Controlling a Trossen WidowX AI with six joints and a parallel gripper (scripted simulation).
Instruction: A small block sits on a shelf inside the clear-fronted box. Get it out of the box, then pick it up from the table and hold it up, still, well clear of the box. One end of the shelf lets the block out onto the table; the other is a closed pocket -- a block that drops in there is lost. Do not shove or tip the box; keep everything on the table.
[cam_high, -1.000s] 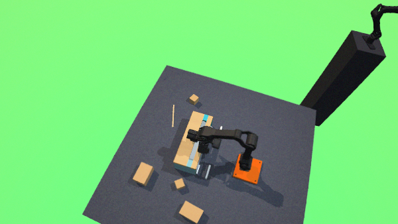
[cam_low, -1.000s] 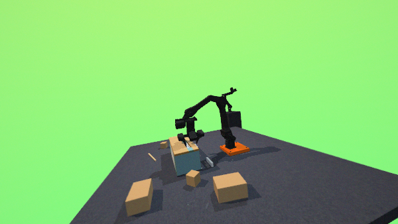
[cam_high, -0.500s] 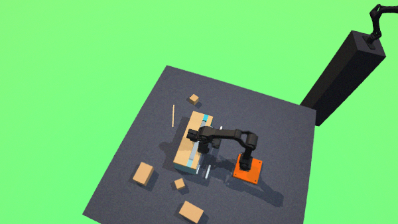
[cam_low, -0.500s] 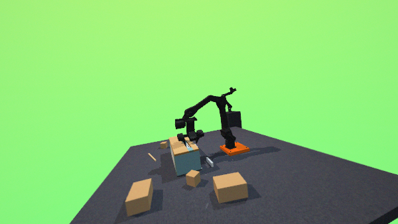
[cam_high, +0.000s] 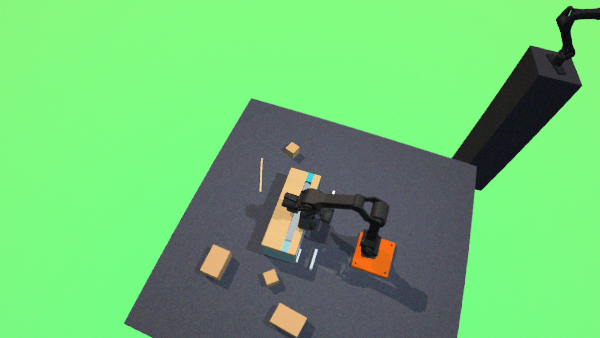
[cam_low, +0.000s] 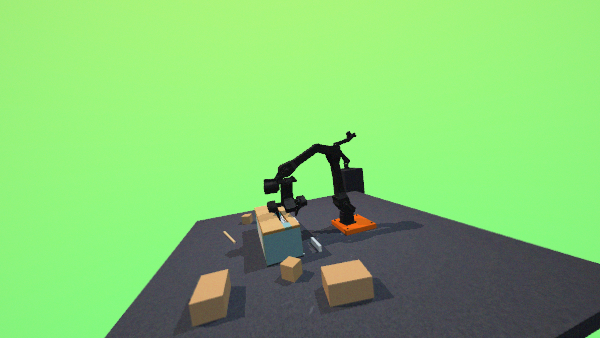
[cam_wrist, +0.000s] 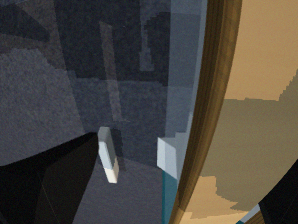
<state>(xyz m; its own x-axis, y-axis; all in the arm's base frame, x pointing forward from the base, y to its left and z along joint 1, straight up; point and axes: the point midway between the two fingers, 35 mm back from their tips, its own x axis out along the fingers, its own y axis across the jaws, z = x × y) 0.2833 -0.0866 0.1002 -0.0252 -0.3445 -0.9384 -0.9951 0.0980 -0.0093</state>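
Now: the grey block 5 cm ahead of my gripper tip and 3 cm to the right of it. Round my gripper tip: thin stick 28 cm ahead, 18 cm to the right, 8 cm below; then box 4 cm ahead, 3 cm below, 2 cm to the left.
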